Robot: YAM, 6 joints.
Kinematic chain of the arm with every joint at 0, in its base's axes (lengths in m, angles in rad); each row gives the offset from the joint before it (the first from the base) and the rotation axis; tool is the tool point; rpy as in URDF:
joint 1: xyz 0 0 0.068 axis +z
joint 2: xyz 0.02 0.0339 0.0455 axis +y
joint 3: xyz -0.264 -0.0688 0 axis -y
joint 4: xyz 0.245 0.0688 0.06 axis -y
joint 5: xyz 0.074 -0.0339 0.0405 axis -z
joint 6: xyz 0.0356 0 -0.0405 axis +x
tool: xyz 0 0 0 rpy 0 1.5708 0
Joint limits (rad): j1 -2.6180..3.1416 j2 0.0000..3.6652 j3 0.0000..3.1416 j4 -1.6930..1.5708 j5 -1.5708..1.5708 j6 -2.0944..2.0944
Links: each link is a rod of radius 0.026 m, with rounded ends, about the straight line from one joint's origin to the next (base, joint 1, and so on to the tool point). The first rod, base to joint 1, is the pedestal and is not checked.
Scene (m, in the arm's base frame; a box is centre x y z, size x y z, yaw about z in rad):
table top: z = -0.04
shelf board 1: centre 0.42 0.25 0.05 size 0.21 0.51 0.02 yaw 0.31
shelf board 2: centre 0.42 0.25 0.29 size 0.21 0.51 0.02 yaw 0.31
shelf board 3: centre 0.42 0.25 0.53 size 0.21 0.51 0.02 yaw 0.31
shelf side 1: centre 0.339 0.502 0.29 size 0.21 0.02 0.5 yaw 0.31
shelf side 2: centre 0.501 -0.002 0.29 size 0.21 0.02 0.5 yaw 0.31
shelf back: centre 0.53 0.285 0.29 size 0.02 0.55 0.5 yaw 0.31
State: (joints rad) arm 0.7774 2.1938 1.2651 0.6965 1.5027 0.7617
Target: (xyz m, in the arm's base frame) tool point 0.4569 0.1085 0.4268
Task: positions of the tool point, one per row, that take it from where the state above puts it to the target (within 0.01 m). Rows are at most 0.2 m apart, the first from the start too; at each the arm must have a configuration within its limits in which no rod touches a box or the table.
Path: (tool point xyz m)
1: 0.2243 0.3859 0.1408
2: 0.0799 0.4404 0.1319
3: -0.0746 0.4419 0.1232
4: 0.0223 0.3903 0.1789
5: 0.0922 0.3105 0.2135
6: 0.1288 0.2189 0.2253
7: 0.1343 0.1320 0.2145
8: 0.1947 0.1620 0.2764
9: 0.2628 0.1762 0.3295
10: 0.3334 0.1722 0.3728
11: 0.4002 0.1492 0.4053
12: 0.4569 0.1085 0.4268

